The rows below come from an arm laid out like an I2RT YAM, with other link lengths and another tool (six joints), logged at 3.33 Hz.
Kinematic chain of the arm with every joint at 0, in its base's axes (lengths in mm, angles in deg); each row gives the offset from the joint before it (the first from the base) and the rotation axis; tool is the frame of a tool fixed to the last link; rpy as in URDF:
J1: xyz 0 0 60.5 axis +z
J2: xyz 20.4 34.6 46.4 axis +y
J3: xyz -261.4 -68.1 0 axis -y
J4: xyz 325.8 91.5 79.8 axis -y
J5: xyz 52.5 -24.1 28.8 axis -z
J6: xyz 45.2 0 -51.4 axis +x
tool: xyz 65 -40 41 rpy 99.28 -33.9 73.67
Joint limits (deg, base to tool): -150..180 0..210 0..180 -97..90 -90..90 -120..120
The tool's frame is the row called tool.
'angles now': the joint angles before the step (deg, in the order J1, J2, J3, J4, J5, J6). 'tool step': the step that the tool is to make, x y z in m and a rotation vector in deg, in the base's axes. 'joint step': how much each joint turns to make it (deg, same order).
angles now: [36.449 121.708 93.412 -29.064 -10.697 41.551]
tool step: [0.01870 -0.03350 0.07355 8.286 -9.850 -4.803]
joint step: [-4.018 -10.367 -4.731 7.445 -0.471 1.443]
